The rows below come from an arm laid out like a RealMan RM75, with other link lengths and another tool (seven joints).
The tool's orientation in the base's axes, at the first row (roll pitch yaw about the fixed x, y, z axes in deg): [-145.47 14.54 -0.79]
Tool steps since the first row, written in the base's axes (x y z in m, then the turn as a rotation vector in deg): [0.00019 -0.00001 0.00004 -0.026 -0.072 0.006]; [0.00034 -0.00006 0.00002 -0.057 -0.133 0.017]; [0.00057 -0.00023 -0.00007 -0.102 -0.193 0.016]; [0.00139 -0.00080 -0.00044 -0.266 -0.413 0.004]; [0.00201 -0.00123 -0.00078 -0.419 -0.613 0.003]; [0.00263 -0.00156 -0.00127 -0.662 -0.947 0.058]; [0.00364 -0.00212 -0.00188 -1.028 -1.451 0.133]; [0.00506 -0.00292 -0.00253 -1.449 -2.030 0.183]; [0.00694 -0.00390 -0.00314 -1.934 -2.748 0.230]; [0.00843 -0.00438 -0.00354 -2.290 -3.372 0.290]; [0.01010 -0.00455 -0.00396 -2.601 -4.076 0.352]
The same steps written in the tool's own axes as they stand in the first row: [0.00017 -0.00004 -0.00008 -0.026 0.060 -0.041]; [0.00032 -0.00001 -0.00012 -0.058 0.109 -0.078]; [0.00057 0.00014 -0.00019 -0.100 0.165 -0.102]; [0.00147 0.00069 -0.00038 -0.253 0.378 -0.186]; [0.00216 0.00113 -0.00048 -0.398 0.566 -0.268]; [0.00289 0.00157 -0.00040 -0.643 0.848 -0.454]; [0.00402 0.00221 -0.00043 -1.009 1.277 -0.728]; [0.00557 0.00301 -0.00065 -1.421 1.790 -1.014]; [0.00756 0.00386 -0.00110 -1.893 2.429 -1.364]; [0.00911 0.00425 -0.00135 -2.244 2.964 -1.696]; [0.01083 0.00436 -0.00144 -2.551 3.556 -2.085]
